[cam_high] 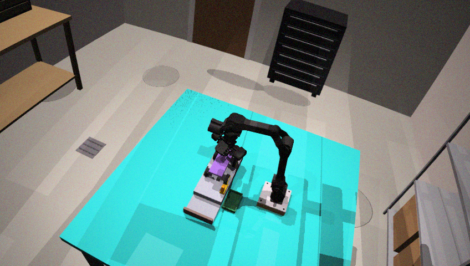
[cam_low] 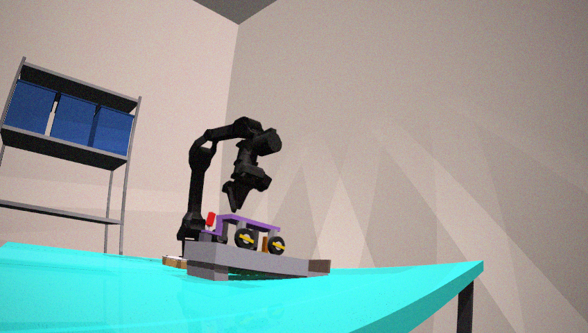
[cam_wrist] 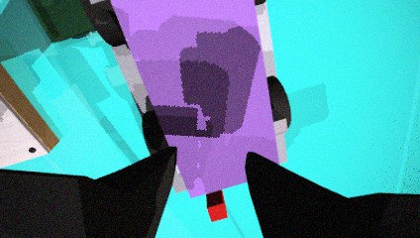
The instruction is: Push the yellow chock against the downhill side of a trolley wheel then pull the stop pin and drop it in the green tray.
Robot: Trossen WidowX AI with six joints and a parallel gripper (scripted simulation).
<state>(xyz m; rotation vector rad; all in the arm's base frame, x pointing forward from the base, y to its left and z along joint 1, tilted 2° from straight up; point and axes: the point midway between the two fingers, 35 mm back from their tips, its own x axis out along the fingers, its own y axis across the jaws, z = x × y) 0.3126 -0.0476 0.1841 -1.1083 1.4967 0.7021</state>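
My gripper tip is now 80 mm to the left of the red-headed stop pin, 50 mm above it and 20 mm past it. The rest, counted from my gripper tip: green tray 190 mm below, 150 mm to the left, 100 mm behind; yellow chock 140 mm to the left, 100 mm below, 40 mm behind; purple trolley 70 mm below, 30 mm to the left, 10 mm ahead.
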